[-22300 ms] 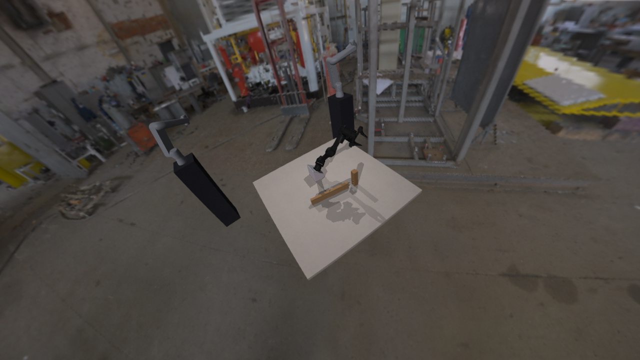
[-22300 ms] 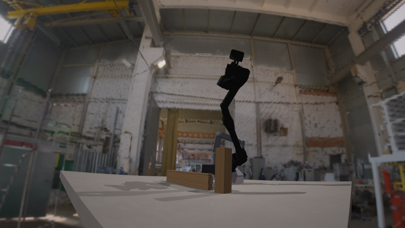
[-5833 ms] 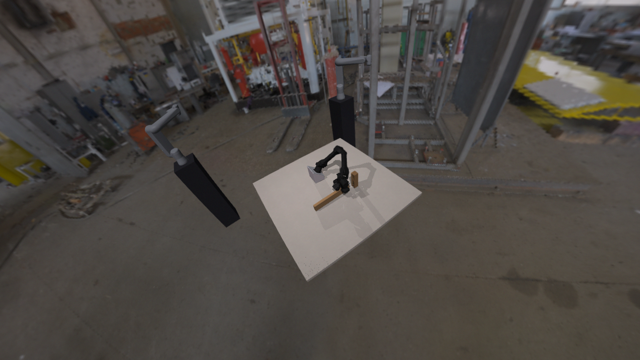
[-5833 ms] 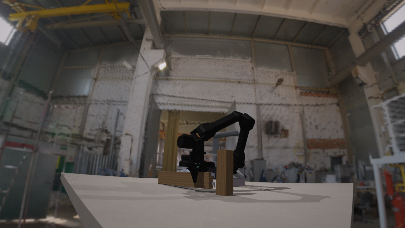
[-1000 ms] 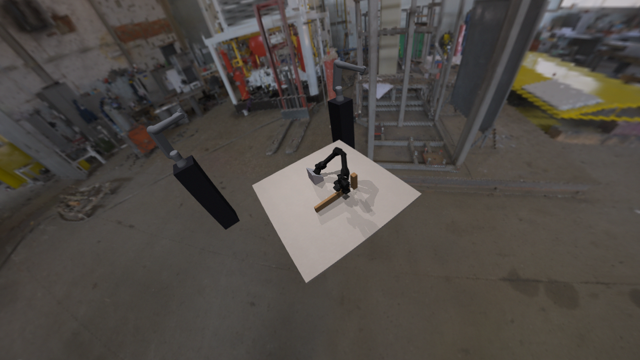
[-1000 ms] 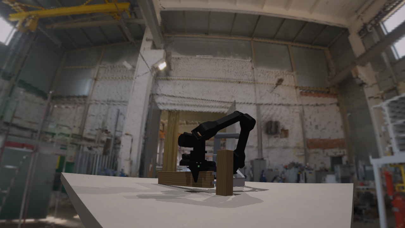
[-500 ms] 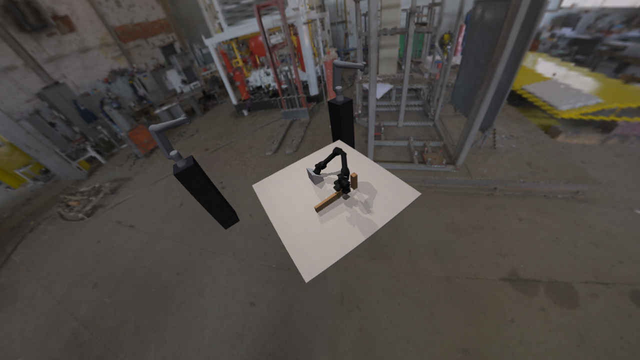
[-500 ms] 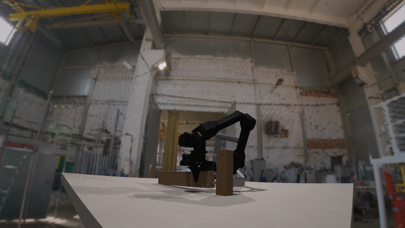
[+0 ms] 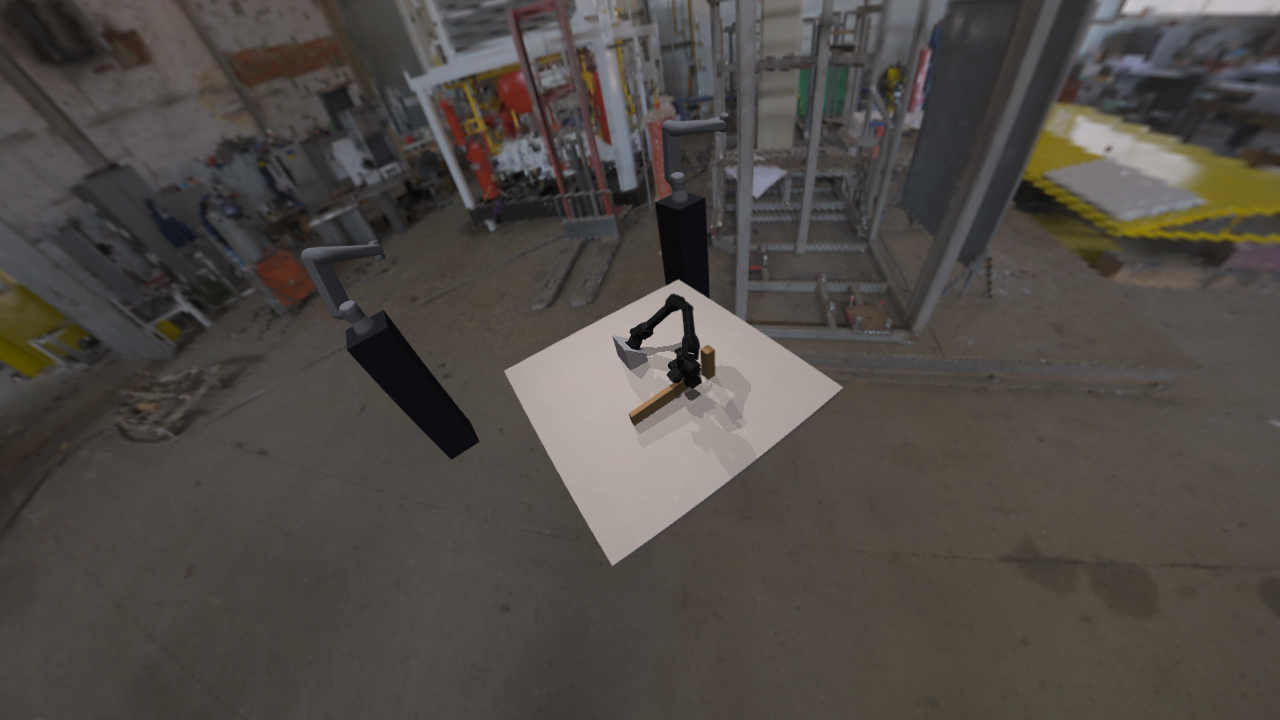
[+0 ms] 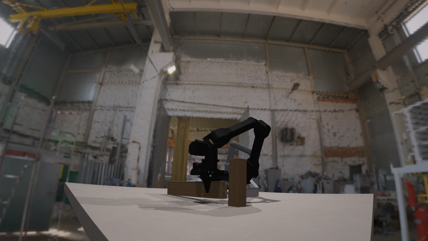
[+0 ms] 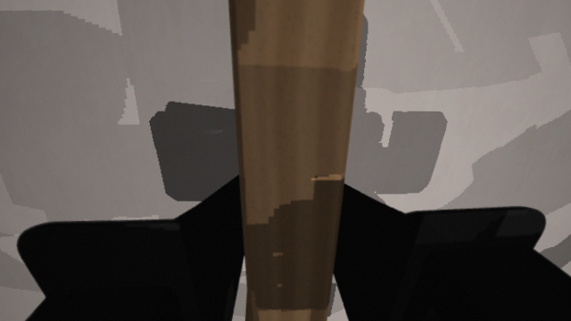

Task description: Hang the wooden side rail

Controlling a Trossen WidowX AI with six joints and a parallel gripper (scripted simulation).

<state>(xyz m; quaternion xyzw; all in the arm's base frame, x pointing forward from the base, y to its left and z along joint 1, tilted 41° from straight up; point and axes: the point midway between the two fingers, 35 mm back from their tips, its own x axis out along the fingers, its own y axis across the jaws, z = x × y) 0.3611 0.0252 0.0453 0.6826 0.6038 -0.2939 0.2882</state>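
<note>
Right now my gripper tip is 14 cm to the right of the headboard post, 4 cm below it and 1 cm short of it.
</note>
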